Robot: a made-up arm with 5 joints. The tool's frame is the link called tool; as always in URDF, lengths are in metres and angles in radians. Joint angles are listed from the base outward. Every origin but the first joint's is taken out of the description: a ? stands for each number. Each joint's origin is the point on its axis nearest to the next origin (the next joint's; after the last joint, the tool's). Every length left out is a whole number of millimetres.
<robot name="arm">
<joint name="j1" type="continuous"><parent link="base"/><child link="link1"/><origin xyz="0 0 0.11" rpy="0 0 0"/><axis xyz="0 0 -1"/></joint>
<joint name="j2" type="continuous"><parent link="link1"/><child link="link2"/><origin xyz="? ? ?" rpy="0 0 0"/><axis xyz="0 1 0"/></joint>
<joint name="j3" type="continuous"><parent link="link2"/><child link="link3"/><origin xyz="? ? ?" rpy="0 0 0"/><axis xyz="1 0 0"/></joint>
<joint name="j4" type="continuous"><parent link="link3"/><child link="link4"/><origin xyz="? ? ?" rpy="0 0 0"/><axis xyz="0 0 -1"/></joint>
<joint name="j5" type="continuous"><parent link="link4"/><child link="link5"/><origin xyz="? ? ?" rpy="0 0 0"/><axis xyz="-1 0 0"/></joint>
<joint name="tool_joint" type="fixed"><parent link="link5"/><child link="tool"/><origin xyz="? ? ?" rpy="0 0 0"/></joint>
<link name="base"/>
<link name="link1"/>
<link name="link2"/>
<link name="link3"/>
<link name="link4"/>
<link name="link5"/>
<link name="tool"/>
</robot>
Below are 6 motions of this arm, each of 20 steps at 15 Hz.
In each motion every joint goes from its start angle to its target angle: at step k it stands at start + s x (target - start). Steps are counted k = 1, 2, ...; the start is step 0. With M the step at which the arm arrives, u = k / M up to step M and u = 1 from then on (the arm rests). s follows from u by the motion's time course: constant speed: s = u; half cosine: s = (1 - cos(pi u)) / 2; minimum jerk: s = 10 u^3 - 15 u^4 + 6 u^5.
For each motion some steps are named. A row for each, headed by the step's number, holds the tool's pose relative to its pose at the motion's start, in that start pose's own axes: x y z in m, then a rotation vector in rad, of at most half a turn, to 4 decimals.
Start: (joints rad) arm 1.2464 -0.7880 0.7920 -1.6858 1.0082
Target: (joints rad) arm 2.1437 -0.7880 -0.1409 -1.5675 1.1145
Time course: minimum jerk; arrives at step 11
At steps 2, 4, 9, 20:
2: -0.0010 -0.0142 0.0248 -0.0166 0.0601 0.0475
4: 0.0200 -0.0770 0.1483 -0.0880 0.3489 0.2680
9: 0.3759 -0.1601 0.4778 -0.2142 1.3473 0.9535
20: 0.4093 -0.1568 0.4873 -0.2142 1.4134 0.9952

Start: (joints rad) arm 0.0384 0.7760 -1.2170 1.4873 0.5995
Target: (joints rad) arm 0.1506 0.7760 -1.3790 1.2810 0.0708
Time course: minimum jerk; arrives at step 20
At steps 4, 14, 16, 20:
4: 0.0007 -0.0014 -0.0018 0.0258 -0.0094 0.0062
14: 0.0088 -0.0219 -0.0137 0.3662 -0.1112 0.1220
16: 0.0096 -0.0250 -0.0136 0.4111 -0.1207 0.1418
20: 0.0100 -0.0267 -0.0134 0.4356 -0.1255 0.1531

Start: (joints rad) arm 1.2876 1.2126 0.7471 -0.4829 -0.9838
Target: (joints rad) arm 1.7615 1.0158 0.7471 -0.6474 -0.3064
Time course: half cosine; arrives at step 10
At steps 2, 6, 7, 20:
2: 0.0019 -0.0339 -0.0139 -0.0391 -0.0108 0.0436
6: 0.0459 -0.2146 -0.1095 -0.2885 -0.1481 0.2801
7: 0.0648 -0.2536 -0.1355 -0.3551 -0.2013 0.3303
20: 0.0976 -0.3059 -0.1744 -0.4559 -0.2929 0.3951

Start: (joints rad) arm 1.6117 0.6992 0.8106 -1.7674 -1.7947
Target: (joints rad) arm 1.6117 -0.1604 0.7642 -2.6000 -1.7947
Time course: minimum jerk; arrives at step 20
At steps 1, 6, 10, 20:
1: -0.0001 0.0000 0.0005 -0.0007 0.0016 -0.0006
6: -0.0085 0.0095 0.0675 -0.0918 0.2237 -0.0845
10: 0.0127 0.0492 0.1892 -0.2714 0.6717 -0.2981
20: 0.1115 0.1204 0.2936 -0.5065 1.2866 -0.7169

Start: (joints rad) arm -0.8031 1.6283 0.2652 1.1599 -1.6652
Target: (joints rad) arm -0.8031 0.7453 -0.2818 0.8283 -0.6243
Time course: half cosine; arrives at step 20
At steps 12, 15, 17, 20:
12: 0.1860 -0.2405 -0.0435 -0.3269 0.1068 0.6362
15: 0.2597 -0.2819 -0.0817 -0.4219 0.0038 0.8319
17: 0.2941 -0.2947 -0.1013 -0.4635 -0.0650 0.9139
20: 0.3142 -0.3003 -0.1132 -0.4874 -0.1119 0.9590

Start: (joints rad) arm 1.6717 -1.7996 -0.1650 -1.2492 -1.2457
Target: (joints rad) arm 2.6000 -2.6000 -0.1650 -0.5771 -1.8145
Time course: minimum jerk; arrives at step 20
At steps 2, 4, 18, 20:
2: -0.0015 0.0028 0.0023 -0.0043 -0.0032 -0.0064
4: -0.0093 0.0189 0.0159 -0.0296 -0.0217 -0.0416
18: 0.0160 0.2961 0.3006 -0.5433 -0.1608 -0.1116
20: 0.0178 0.2984 0.3036 -0.5464 -0.1587 -0.1079

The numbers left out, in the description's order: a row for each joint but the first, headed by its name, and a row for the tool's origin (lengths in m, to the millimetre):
j2: -0.03 -0.33 0
j3: -0.21 0 -0.09
j4: 0 -0.06 -0.07
j5: -0.2 -0.14 0
tool: 0 -0.02 -0.09

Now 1 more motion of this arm.
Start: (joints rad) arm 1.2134 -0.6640 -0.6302 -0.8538 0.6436
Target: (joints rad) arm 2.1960 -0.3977 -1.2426 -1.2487 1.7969
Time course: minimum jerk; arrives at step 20
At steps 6, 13, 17, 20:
6: -0.0528 -0.0587 0.1189 -0.2224 0.1718 0.1447
13: 0.0222 -0.2086 0.5402 -0.7267 0.5024 0.9527
17: 0.1151 -0.2299 0.6340 -0.7543 0.4742 1.2675
20: 0.1279 -0.2315 0.6434 -0.7519 0.4649 1.3060

